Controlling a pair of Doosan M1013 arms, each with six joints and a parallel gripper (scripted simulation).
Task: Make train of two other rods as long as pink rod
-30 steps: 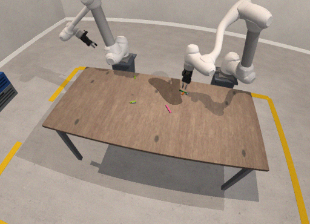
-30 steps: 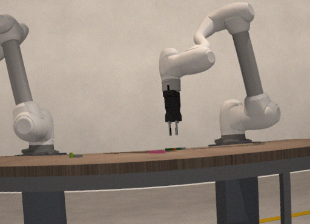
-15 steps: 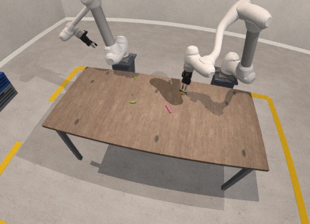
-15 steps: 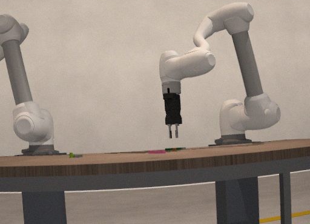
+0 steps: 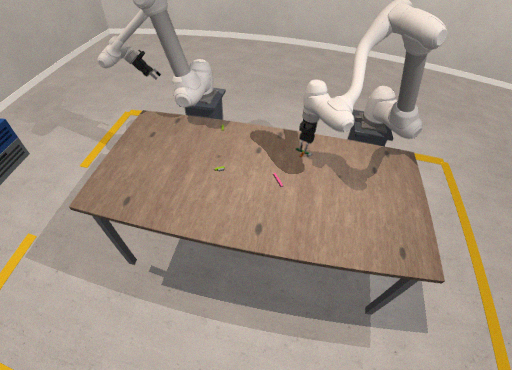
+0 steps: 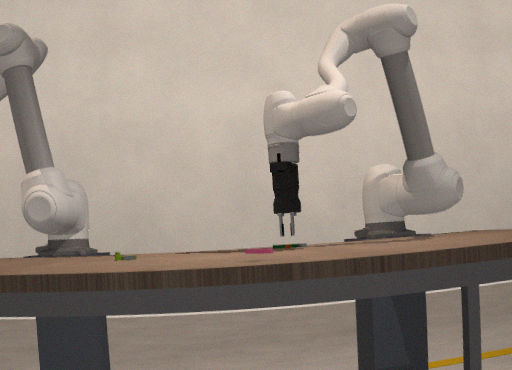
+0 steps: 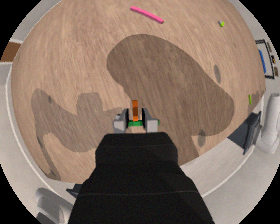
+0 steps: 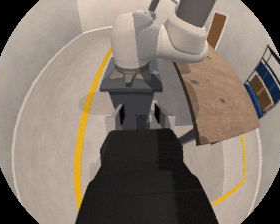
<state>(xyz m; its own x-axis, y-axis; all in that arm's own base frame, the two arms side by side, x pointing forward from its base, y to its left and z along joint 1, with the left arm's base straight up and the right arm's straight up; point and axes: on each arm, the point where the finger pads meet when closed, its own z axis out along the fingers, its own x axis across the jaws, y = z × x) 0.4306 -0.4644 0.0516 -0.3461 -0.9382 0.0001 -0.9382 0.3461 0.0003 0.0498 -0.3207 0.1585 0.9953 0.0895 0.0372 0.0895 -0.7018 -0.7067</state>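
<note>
Now: the orange rod 5 cm below my left hand. Round my left hand: green rod 5 cm below, 3 cm behind; pink rod 22 cm ahead, 10 cm to the right, 5 cm below.
</note>
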